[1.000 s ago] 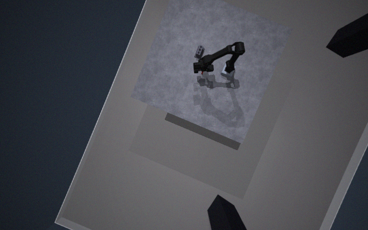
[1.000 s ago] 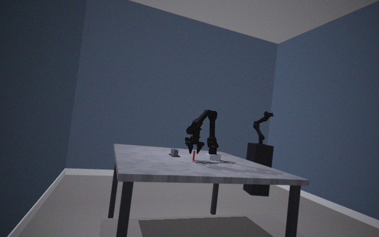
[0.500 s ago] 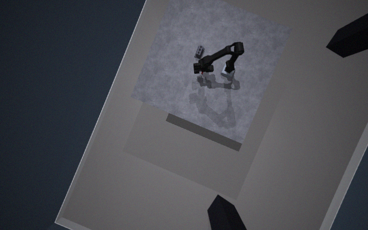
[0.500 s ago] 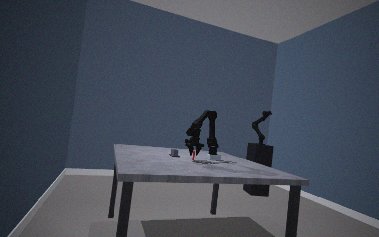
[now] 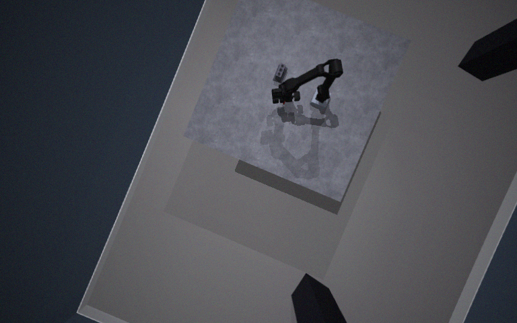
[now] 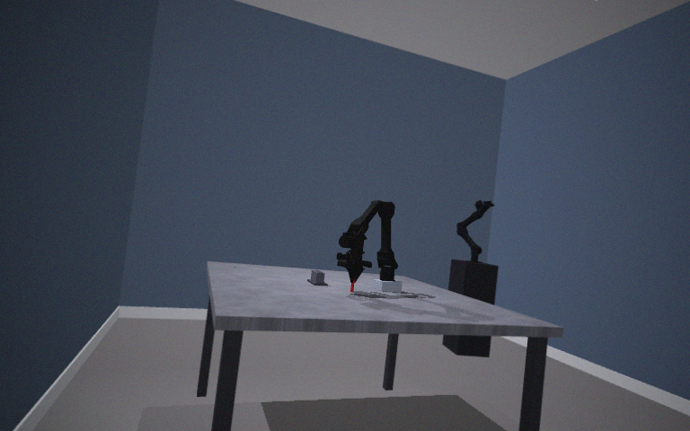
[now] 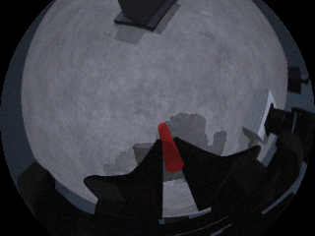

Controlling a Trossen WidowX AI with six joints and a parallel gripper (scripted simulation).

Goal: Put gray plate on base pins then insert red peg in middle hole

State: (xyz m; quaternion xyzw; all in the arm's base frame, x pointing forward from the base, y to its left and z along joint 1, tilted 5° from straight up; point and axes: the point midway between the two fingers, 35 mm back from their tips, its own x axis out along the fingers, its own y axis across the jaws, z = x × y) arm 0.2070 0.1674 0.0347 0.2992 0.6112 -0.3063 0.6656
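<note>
The gray plate is 170 mm to the right of my gripper tip and 140 mm ahead of it. Also, from my gripper tip: red peg right at my gripper tip; then dark base 170 mm to the right, 140 mm ahead, 30 mm below.
</note>
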